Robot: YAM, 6 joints.
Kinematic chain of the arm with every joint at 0, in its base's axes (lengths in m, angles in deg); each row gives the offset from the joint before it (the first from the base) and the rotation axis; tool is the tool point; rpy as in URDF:
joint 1: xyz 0 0 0.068 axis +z
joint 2: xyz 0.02 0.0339 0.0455 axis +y
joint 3: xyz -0.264 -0.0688 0 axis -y
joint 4: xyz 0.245 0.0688 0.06 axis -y
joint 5: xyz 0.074 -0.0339 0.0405 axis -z
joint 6: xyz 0.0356 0 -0.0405 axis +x
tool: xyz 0 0 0 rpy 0 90 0
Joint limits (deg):
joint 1: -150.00..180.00
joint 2: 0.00..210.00
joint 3: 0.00..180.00
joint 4: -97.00..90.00
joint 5: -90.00..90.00
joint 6: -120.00..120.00
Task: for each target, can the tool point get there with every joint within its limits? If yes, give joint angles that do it. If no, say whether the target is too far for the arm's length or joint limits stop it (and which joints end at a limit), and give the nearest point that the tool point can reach.
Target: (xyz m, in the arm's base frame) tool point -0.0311 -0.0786 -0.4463
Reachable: no: joint limits stop it (at a limit: joint 2) | nearest point -0.0438 -0.1107 -0.3563 | short by 0.096 m
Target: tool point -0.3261 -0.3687 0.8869
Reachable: no: too far | nearest point -0.2293 -0.2593 0.6476 | short by 0.280 m
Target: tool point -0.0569 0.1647 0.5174
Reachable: yes | joints 103.15 57.59 66.27 45.25 -30.16 -18.55
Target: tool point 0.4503 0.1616 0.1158
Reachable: yes | joints 19.70 129.16 87.90 -10.40 -0.57 -41.25
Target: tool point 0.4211 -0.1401 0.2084
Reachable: yes | joints -16.20 112.53 78.28 -0.93 28.68 -14.33
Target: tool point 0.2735 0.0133 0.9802
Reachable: no: too far | nearest point 0.1957 0.0095 0.7141 | short by 0.277 m
